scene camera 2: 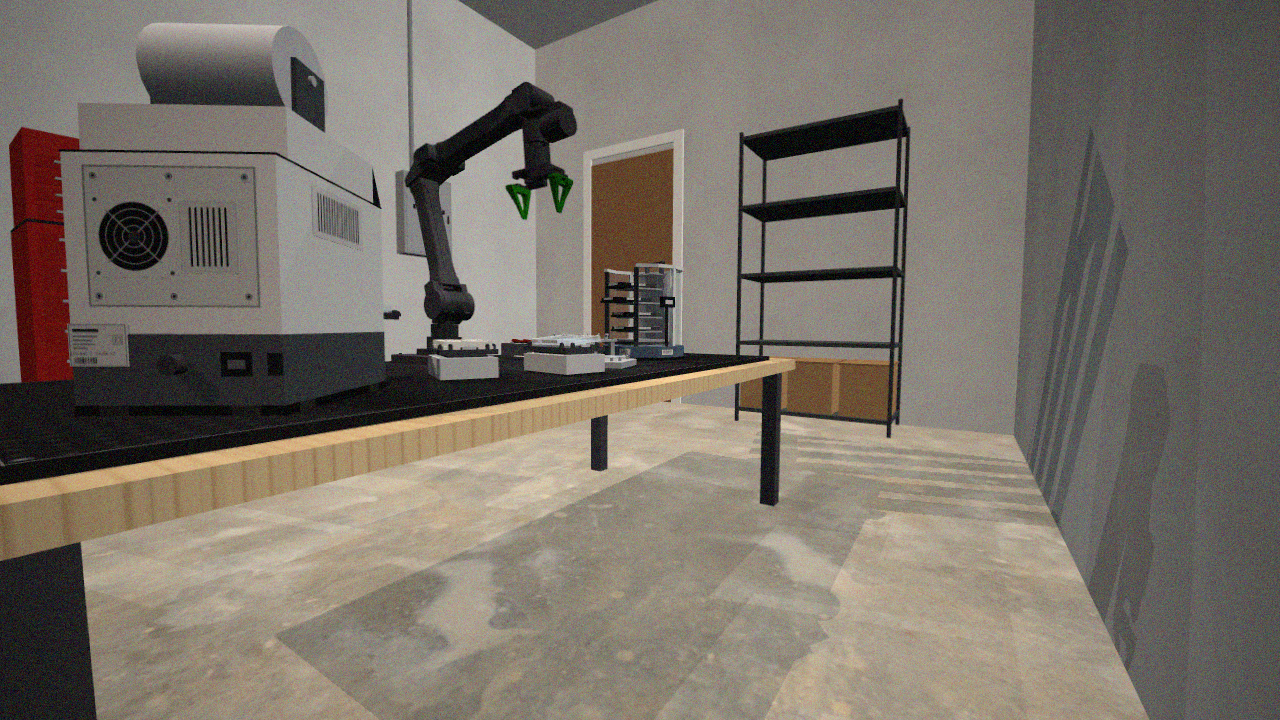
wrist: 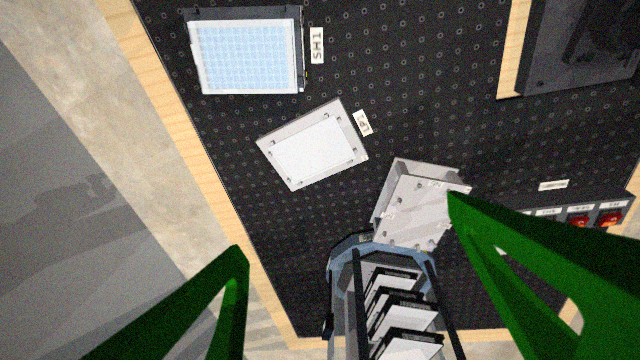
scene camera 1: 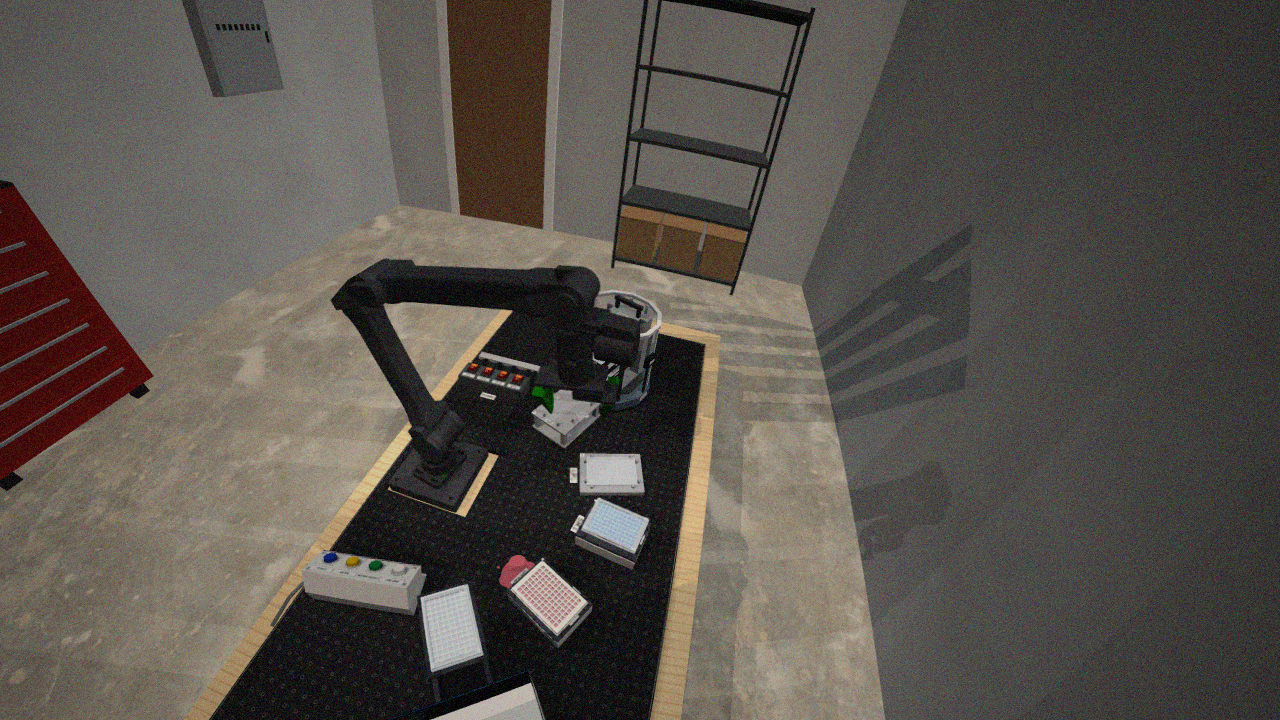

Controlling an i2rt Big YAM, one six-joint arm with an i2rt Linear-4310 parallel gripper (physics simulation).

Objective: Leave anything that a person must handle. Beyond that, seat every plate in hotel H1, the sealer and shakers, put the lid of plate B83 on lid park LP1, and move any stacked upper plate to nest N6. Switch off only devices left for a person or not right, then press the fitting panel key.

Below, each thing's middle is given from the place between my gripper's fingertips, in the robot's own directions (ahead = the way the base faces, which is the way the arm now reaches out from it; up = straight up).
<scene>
My gripper is now 4 cm short of the lid park LP1 (scene camera 1: 591, 490), 13 cm to the right of it and 33 cm above it. The rest, counted from my hand: plate hotel H1 (scene camera 2: 657, 292): 10 cm behind, 45 cm to the left, 20 cm below.
</scene>
